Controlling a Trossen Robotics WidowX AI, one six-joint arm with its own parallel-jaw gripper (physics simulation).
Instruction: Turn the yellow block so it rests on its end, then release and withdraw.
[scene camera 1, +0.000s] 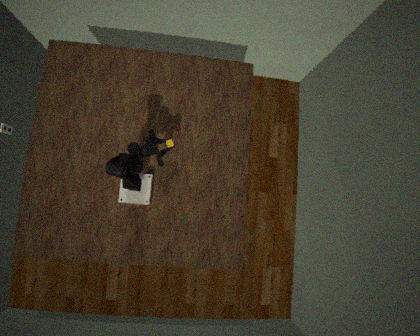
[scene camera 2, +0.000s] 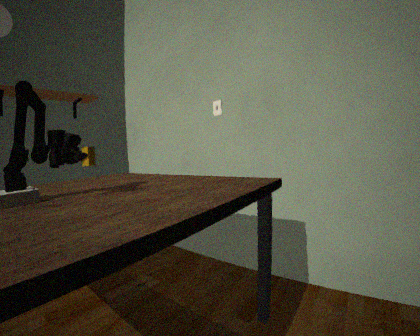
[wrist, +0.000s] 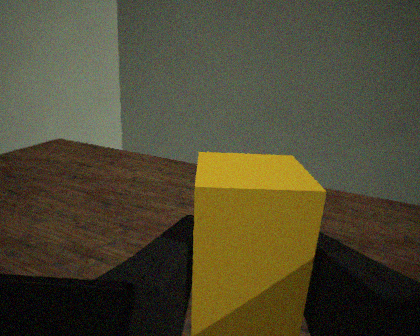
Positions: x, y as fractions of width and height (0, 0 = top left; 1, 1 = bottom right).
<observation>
I see my gripper (scene camera 2: 0.22, 0.46) and a yellow block (wrist: 0.61, 0.65).
My gripper also shows in the wrist view (wrist: 0.57, 0.68).
</observation>
